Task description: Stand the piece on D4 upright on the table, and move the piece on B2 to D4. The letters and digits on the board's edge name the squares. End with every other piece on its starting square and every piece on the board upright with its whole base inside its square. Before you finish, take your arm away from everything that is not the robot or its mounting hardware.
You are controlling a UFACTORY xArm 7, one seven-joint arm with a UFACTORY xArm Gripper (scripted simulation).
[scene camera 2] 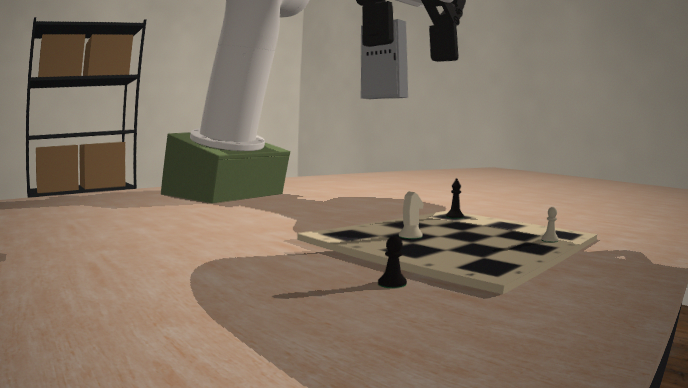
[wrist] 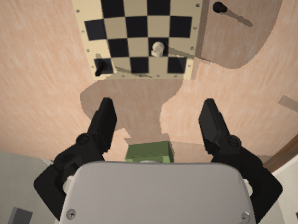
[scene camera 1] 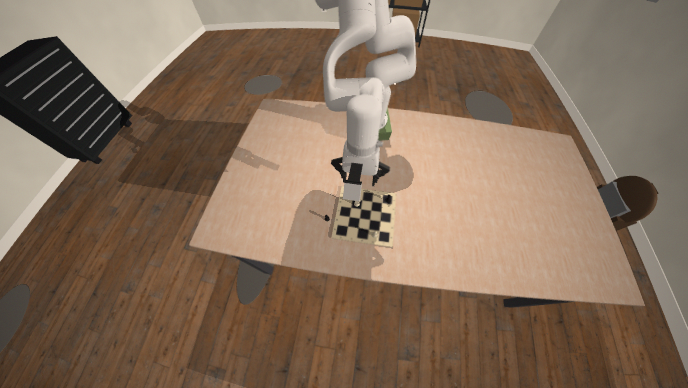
I see my gripper (scene camera 2: 414, 53), a white knight (scene camera 2: 412, 202), a black pawn (scene camera 2: 392, 278) and a chessboard (scene camera 2: 496, 255).
The chessboard also shows in scene camera 1 (scene camera 1: 356, 224). My gripper shows as well in the wrist view (wrist: 158, 108) and in scene camera 1 (scene camera 1: 359, 180).
